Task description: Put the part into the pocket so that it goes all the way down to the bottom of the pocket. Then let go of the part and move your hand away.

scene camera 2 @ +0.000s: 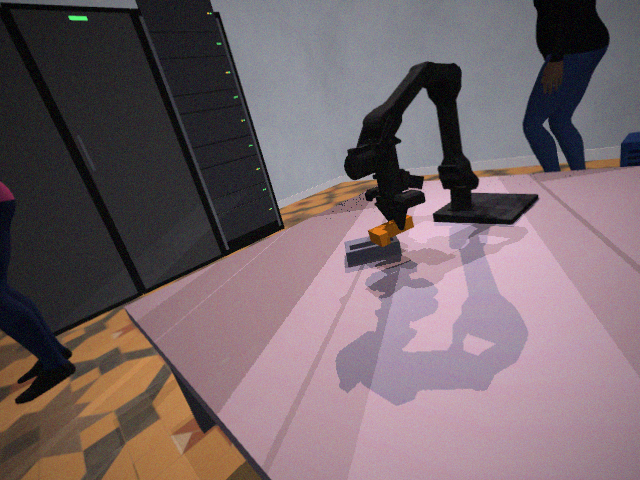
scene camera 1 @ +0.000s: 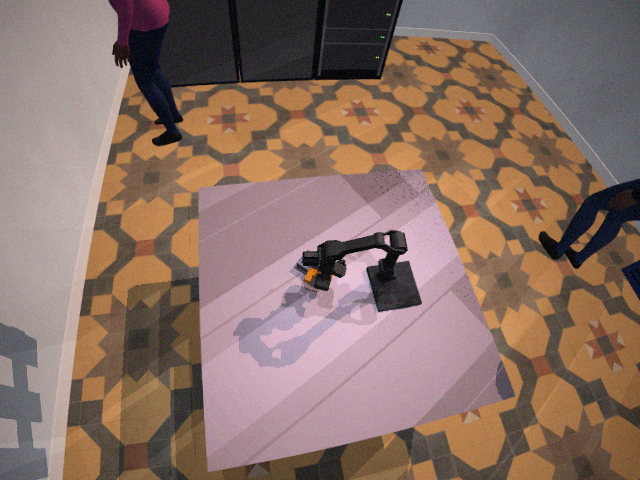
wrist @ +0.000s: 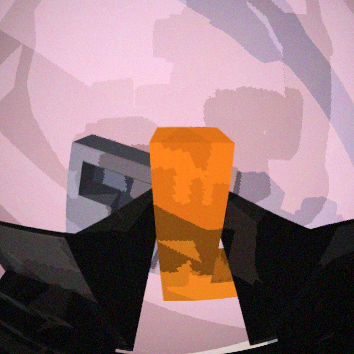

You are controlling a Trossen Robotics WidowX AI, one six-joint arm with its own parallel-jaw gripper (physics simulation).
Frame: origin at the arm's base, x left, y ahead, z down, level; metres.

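Seen in the pictures: gripper, fingertip midpoint: (scene camera 2: 398,228) (scene camera 1: 324,276) (wrist: 186,195); arm's base at its link origin: (scene camera 2: 461,207) (scene camera 1: 384,275).
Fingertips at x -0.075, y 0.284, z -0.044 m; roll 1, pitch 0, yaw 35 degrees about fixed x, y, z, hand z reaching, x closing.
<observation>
Offsets run from my fingertips to a thing's top centre. Level surfaces: height alone.
The part, an orange block {dx +0.001, dy +0.025, dz -0.025 m} (scene camera 1: 311,275) (scene camera 2: 381,235) (wrist: 192,170), is held between the fingers of my gripper (scene camera 2: 401,225) (wrist: 186,195), which is shut on it. The pocket is a dark slot in a grey block {dx -0.084, dy +0.008, dz +0.032 m} (scene camera 1: 299,267) (scene camera 2: 373,255) (wrist: 80,215) on the pink table. In scene camera 2 the part is above the right side of the grey block, outside the slot. In the wrist view the part crosses over the block at an angle, with the slot's left end showing to its left. The part hides the rest of the slot. Whether part and block touch cannot be told.
The arm's black base plate (scene camera 1: 395,294) (scene camera 2: 485,208) sits on the pink table {dz +0.068 m} (scene camera 1: 289,403) (scene camera 2: 289,413), right of the grey block. The arm's shadows fall across the table. Dark server cabinets (scene camera 1: 276,41) (scene camera 2: 87,129) and people stand on the floor beyond the table.
</observation>
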